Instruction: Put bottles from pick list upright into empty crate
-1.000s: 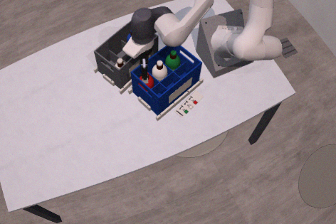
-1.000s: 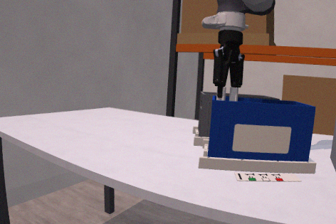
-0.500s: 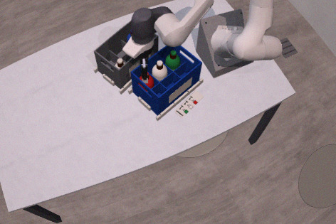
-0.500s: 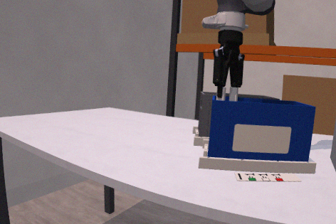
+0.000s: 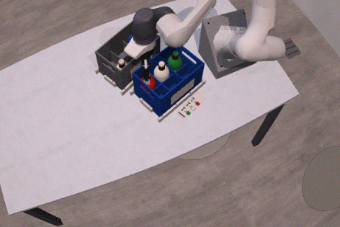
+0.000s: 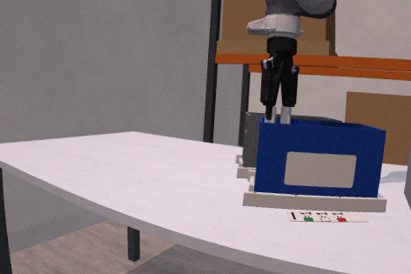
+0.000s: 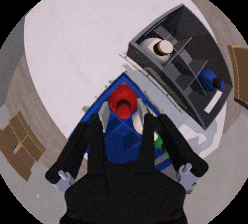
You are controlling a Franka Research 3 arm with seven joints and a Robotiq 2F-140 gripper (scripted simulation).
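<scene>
Now: the red bottle 8 cm below my hand. Also, from my hand: green bottle (17 cm behind, 8 cm below, 7 cm to the right); then grey crate (20 cm to the right, 9 cm below, 3 cm ahead); then blue crate (10 cm behind, 9 cm below, 1 cm to the left).
</scene>
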